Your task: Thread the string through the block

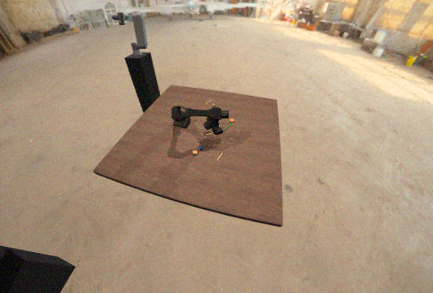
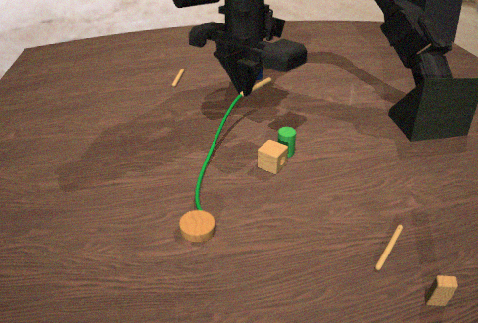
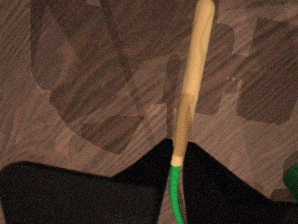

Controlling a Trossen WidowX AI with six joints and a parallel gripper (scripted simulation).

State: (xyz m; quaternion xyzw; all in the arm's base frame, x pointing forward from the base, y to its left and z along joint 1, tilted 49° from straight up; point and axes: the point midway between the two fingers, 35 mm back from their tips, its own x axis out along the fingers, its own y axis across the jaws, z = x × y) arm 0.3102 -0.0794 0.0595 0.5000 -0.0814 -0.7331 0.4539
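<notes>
Now: the green cylinder 11 cm to the left of my gripper tip, 3 cm below it and 3 cm behind it. Round my gripper tip: blue cylinder (15 cm to the right, 7 cm behind, 3 cm below); thin wooden stick (1 cm to the right, 1 cm behind); small wooden cube (20 cm to the right, 10 cm behind, 3 cm below).
</notes>
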